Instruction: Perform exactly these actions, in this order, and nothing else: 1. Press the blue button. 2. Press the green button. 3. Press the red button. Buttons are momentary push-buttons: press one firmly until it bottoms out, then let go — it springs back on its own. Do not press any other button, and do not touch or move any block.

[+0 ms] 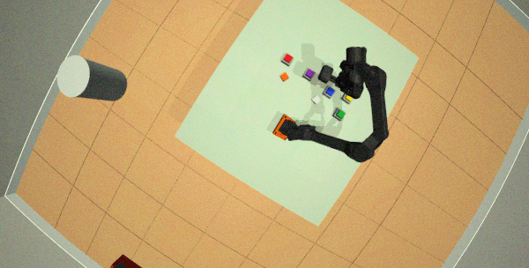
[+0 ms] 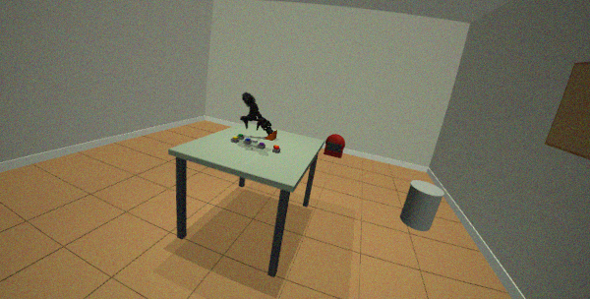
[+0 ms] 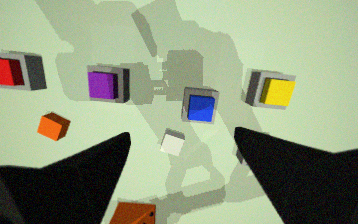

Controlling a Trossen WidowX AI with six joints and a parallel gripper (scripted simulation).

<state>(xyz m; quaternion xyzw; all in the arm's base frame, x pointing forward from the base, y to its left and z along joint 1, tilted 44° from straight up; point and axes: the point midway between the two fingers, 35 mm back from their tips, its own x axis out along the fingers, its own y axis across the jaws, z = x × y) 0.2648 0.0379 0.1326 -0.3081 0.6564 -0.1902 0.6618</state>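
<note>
Now: gripper tip 3 cm to the left of the blue button and 9 cm above it. Also, from my gripper tip: purple button (2 cm ahead, 11 cm to the left, 9 cm below); yellow button (3 cm ahead, 12 cm to the right, 9 cm below); white block (7 cm behind, 1 cm to the left, 11 cm below).
</note>
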